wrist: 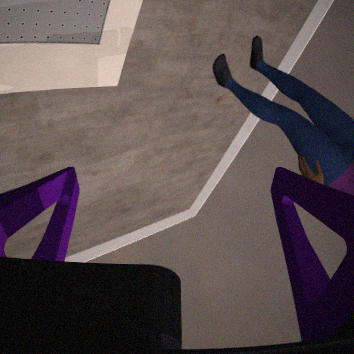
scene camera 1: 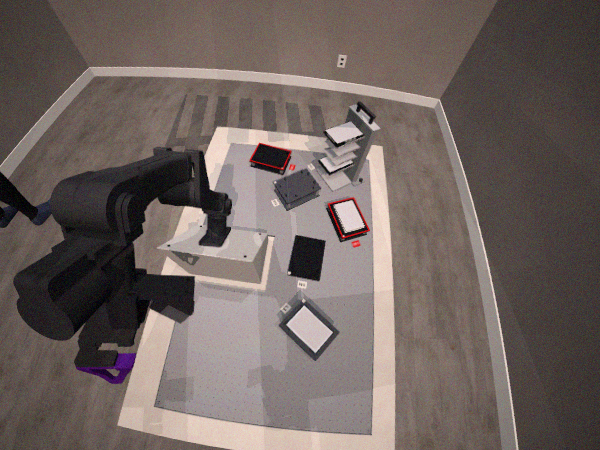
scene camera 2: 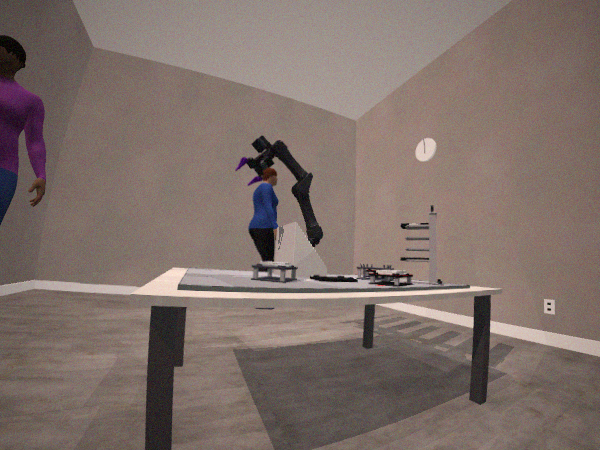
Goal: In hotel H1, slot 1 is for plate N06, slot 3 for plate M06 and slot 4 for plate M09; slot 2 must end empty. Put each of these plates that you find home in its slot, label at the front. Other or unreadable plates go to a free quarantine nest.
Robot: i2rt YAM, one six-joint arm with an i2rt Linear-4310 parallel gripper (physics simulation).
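Places are measured from the arm's base along level axes (x right, y ahead, z up), in metres.
Pixels of known places: gripper, fingertip midpoint: (wrist: 174, 177) (scene camera 1: 125, 354) (scene camera 2: 241, 178); arm's base, origin of the base link: (scene camera 1: 216, 236) (scene camera 2: 301, 250).
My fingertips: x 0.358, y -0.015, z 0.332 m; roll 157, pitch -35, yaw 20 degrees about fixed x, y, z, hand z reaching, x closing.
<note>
For each thing: its top centre in the pictures, then the offset to it from my fingertips. "spot": a spot on its surface instead.
- second red-edged nest, middle of its top: (scene camera 1: 270, 154) dy +0.163, dx -0.812, dz -0.416 m
- flat black pad, surface spot: (scene camera 1: 307, 257) spot: dy +0.334, dx -0.337, dz -0.450 m
My gripper (scene camera 2: 243, 177) (wrist: 174, 177) is open and empty, raised high beside the table. Hotel H1 (scene camera 1: 366, 145) (scene camera 2: 433, 250) stands upright at the table's far right. One plate (scene camera 1: 344, 133) (scene camera 2: 416, 226) is on its top shelf and another plate (scene camera 1: 336, 165) (scene camera 2: 415, 259) on its lowest shelf; the two shelves between look empty. A white plate (scene camera 1: 312, 328) (scene camera 2: 276, 263) lies on a raised grey nest. Another white plate (scene camera 1: 349, 216) lies on a red-edged nest. A second red-edged nest (scene camera 1: 270, 156) has a black top with no white plate visible. No plate label is readable.
A grey studded stand (scene camera 1: 297, 188) is near the hotel. A flat black pad (scene camera 1: 307, 257) (scene camera 2: 333, 278) lies mid-table. The arm's pale wedge-shaped base (scene camera 1: 225, 265) is at the left edge. A person in blue (scene camera 2: 263, 207) and one in purple (scene camera 2: 20, 130) stand in the room.
</note>
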